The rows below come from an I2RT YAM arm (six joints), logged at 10 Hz.
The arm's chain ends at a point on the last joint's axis. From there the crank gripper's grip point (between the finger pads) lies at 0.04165 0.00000 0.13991 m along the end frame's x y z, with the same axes.
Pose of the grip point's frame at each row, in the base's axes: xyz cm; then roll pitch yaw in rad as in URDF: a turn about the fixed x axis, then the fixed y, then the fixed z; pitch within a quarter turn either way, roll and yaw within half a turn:
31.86 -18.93 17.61 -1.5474 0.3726 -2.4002
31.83 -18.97 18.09 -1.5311 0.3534 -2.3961
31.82 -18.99 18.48 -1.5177 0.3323 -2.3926
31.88 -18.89 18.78 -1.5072 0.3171 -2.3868
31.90 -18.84 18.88 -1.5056 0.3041 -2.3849
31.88 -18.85 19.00 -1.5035 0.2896 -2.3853
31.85 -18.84 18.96 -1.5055 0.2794 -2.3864
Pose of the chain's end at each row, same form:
25.36 -5.91 18.82 -1.5474 0.3726 -2.4002
25.36 -5.92 19.01 -1.5311 0.3534 -2.3961
25.37 -5.91 19.14 -1.5177 0.3323 -2.3926
25.40 -5.82 19.23 -1.5072 0.3171 -2.3868
25.40 -5.77 19.26 -1.5056 0.3041 -2.3849
25.40 -5.77 19.29 -1.5035 0.2896 -2.3853
25.38 -5.76 19.23 -1.5055 0.2794 -2.3864

